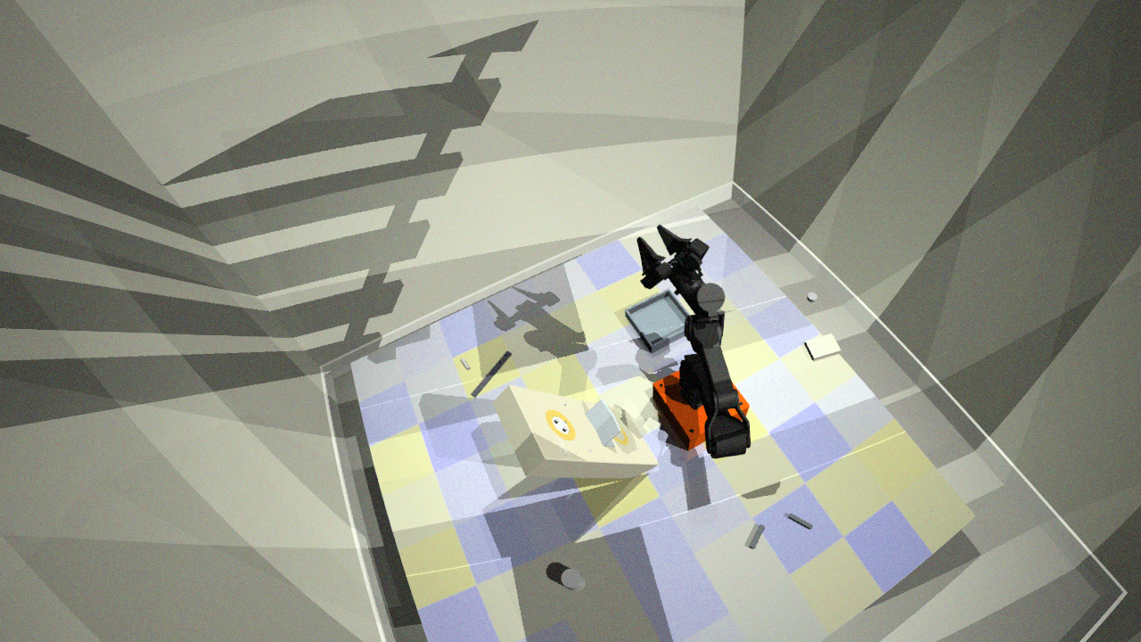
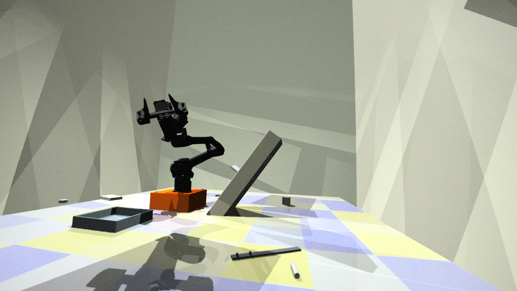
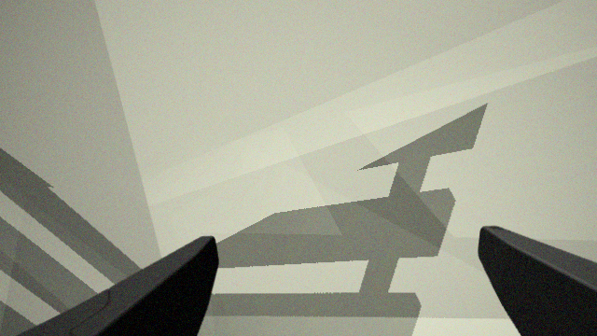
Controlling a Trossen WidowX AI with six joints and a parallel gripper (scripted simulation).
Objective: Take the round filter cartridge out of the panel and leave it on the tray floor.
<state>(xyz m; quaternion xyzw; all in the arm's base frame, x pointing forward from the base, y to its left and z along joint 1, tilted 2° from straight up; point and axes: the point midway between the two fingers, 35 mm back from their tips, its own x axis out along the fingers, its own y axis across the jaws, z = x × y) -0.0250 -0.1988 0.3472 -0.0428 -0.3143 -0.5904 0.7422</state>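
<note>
The round filter cartridge lies 390 mm ahead of my gripper tip, 170 mm to the left of it and 190 mm below it. Round my gripper tip: beige slab 370 mm behind, 320 mm to the left, 430 mm below; then service panel 340 mm ahead, 180 mm to the left, 260 mm below.
</note>
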